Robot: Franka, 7 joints.
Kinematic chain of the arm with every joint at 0, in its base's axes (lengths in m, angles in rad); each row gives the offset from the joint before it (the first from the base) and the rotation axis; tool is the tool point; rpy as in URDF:
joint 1: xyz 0 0 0.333 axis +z
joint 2: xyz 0 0 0 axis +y
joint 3: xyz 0 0 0.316 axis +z
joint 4: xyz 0.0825 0 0 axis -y
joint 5: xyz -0.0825 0 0.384 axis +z
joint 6: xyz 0 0 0 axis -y
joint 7: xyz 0.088 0 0 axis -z
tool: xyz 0 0 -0.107 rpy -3.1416 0 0
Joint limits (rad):
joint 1: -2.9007..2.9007
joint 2: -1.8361..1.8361
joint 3: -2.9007..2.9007
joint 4: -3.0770..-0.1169
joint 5: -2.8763..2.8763
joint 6: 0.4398..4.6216
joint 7: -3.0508..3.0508
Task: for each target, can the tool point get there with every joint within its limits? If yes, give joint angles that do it. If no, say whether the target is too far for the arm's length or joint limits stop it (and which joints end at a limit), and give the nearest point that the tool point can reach.
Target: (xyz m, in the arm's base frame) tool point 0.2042 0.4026 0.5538
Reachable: yes | joints -0.2094 -1.0776 0.9567 -2.4515 -0.8709 2.9179 -1.8070
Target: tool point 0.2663 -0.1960 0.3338
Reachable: yes | joints -0.0231 -0.1899 -0.7691 -2.4781 0.3893 1.2736 1.4029
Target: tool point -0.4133 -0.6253 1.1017
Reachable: no: too far | nearest point -0.3302 -0.4996 0.9472 | short by 0.216 m
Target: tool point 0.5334 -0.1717 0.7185
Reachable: yes | joints -2.1107 -0.6292 1.5065 -1.7884 0.7925 3.5771 -1.3358
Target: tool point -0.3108 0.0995 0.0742
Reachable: yes | joints 1.2859 1.2028 1.0925 -2.6468 1.4492 2.9602 -0.5292
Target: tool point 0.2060 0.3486 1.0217
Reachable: yes | joints -1.2192 -0.8748 0.5610 -1.1581 -0.9140 3.1651 0.0796
